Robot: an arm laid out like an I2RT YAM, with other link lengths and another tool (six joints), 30 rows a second.
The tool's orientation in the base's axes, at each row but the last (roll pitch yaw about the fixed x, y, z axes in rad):
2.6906 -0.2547 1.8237
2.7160 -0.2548 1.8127
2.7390 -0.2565 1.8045
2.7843 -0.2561 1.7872
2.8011 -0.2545 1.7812
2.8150 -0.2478 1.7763
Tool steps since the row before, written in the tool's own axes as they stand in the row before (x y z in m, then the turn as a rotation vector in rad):
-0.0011 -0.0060 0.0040 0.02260 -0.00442 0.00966
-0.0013 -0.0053 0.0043 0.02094 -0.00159 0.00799
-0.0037 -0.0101 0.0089 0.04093 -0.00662 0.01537
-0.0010 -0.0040 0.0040 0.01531 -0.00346 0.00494
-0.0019 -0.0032 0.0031 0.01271 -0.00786 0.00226
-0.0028 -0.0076 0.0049 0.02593 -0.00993 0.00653
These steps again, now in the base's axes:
-0.0037 -0.0004 -0.0063 -0.00592 0.02382 -0.00458
-0.0030 -0.0005 -0.0062 -0.00354 0.02206 -0.00240
-0.0055 -0.0018 -0.0127 -0.01022 0.04263 -0.00580
-0.0024 -0.0002 -0.0052 -0.00498 0.01558 -0.00177
-0.0018 -0.0012 -0.0043 -0.00933 0.01181 -0.00140
-0.0053 -0.0021 -0.0075 -0.01276 0.02537 -0.00272

